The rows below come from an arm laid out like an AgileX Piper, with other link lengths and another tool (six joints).
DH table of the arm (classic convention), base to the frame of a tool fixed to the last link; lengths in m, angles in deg. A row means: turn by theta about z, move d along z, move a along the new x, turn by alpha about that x. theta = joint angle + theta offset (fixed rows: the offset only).
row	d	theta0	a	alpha
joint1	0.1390	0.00	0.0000	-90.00
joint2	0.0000	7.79	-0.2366	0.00
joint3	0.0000	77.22	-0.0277	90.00
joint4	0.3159	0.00	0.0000	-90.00
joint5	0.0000	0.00	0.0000	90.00
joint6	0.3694	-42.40	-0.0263	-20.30
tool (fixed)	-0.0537	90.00	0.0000	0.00
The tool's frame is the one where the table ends.
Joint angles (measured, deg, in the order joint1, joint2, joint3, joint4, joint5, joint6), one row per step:
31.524 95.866 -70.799 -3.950 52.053 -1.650
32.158 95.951 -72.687 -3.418 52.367 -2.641
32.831 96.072 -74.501 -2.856 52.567 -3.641
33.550 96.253 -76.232 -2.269 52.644 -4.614
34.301 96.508 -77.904 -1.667 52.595 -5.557
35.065 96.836 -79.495 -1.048 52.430 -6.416
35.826 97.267 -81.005 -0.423 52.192 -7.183
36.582 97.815 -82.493 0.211 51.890 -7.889
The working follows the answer.
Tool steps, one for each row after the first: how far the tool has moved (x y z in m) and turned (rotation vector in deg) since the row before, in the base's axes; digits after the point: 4 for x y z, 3 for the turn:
0.0045 0.0124 0.0129 0.911 -1.128 1.378
0.0037 0.0127 0.0125 0.938 -1.121 1.432
0.0029 0.0131 0.0119 0.960 -1.091 1.460
0.0023 0.0134 0.0113 0.982 -1.075 1.471
0.0017 0.0135 0.0106 1.007 -1.020 1.410
0.0011 0.0133 0.0093 0.985 -0.906 1.326
0.0007 0.0132 0.0084 0.976 -0.824 1.266

Tool pose at each row, in the base's axes (x y z in m, rotation vector in deg; rounded; the steps above come from the unrounded poses):
0.4238 0.2469 -0.0072 -16.326 -174.462 -16.091
0.4283 0.2593 0.0057 -14.087 -175.423 -17.649
0.4320 0.2720 0.0182 -11.737 -176.330 -19.253
0.4349 0.2851 0.0301 -9.321 -177.156 -20.892
0.4372 0.2985 0.0415 -6.863 -177.913 -22.571
0.4389 0.3120 0.0521 4.471 178.039 24.217
0.4400 0.3253 0.0614 2.214 177.175 25.687
0.4407 0.3385 0.0697 0.084 176.344 27.131

